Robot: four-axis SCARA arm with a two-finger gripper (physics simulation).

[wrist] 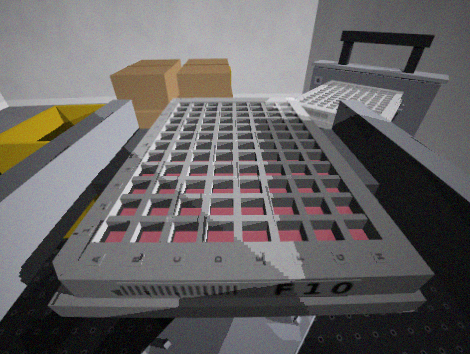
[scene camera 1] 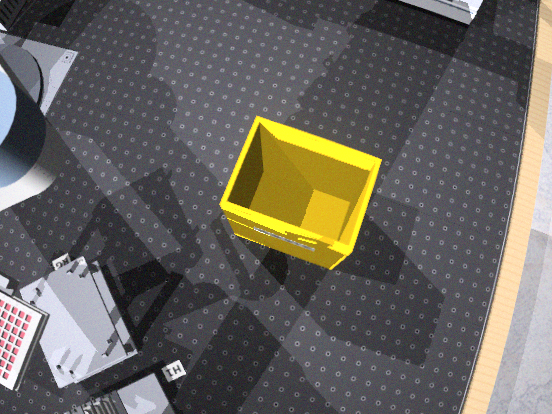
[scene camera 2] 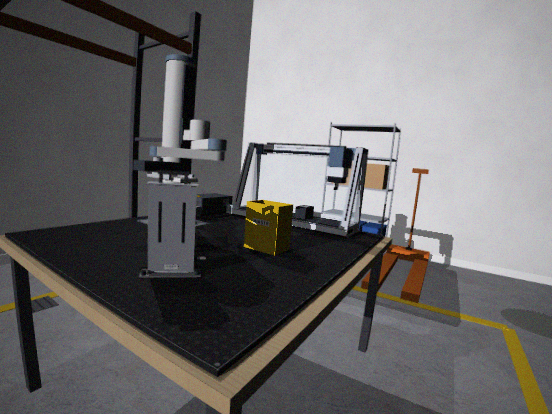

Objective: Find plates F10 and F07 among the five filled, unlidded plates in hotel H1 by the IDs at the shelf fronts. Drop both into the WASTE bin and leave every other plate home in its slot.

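Places are measured from the arm's base along level axes (x right, y back, z down), in millimetres.
Pixels of known places: gripper, between the fingertips: [wrist: 235, 119] [scene camera 2: 182, 177].
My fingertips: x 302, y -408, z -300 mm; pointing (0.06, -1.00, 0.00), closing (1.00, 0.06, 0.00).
Behind a point stands the place of what it marks.
My gripper [wrist: 235, 119] {x 302, y -408, z -300 mm} is shut on plate F10 [wrist: 240, 260] {x 299, y -331, z -299 mm}, a white plate with pink wells; its ID faces the wrist camera. A pink-welled plate [scene camera 1: 12, 340] {x 300, y -429, z -294 mm} shows at scene camera 1's left edge. The grey hotel H1 [wrist: 430, 97] {x 521, y -523, z -278 mm} [scene camera 2: 172, 225] {x 491, y -592, z -169 mm}, with a black handle, stands at the back right in the wrist view. Another white plate [wrist: 357, 100] sits near its top, its ID not visible. Plate F07 cannot be picked out. The open yellow WASTE bin [scene camera 1: 320, 140] {x -29, y -651, z -213 mm} [scene camera 2: 267, 232] {x 86, y -681, z -100 mm} [wrist: 30, 135] {x -27, y -639, z -192 mm} is at left in the wrist view; no plate shows inside it from above.
The grey nest [scene camera 1: 82, 320] {x 290, y -402, z -73 mm} marked RG [scene camera 1: 61, 261] {x 225, y -303, z -13 mm} stands near the H1 tag [scene camera 1: 173, 370] {x 318, y -546, z -13 mm} in scene camera 1; grey structure [wrist: 220, 337] {x 286, y -381, z -73 mm} also shows under the held plate. A gantry frame [scene camera 2: 300, 148] {x -623, y -437, z -491 mm} stands behind the bin. Cardboard boxes [wrist: 145, 82] are in the background.
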